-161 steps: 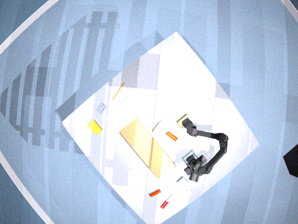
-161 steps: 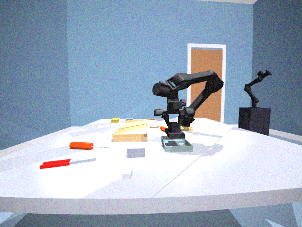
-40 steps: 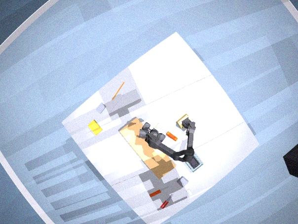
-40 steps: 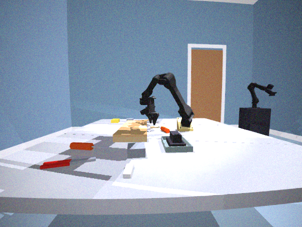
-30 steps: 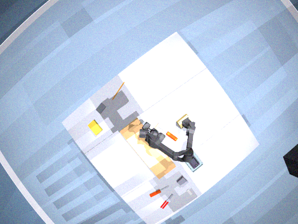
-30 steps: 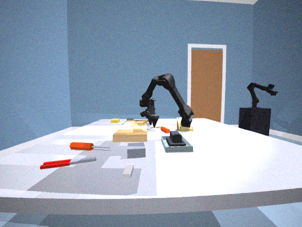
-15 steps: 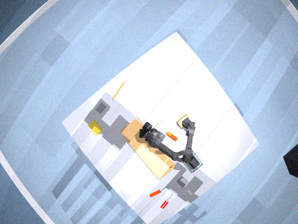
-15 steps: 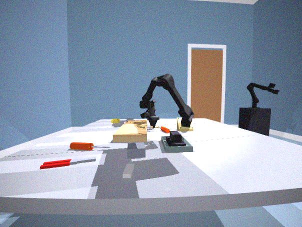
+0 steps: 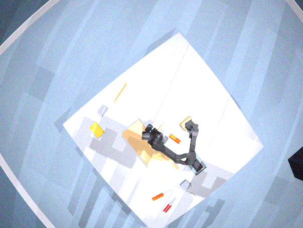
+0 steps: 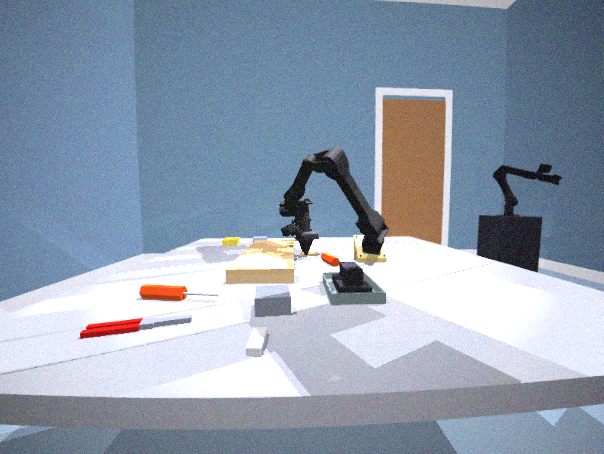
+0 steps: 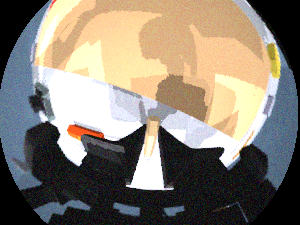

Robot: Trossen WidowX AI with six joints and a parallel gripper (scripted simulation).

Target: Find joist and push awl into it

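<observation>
Right now my gripper tip is 5 cm past the awl and 2 cm to the left of it. Also, from my gripper tip: pencil (9 cm ahead, 43 cm to the right); then dark stud finder (14 cm behind, 42 cm to the left, 4 cm above); then tray (14 cm behind, 40 cm to the left, 1 cm above).
</observation>
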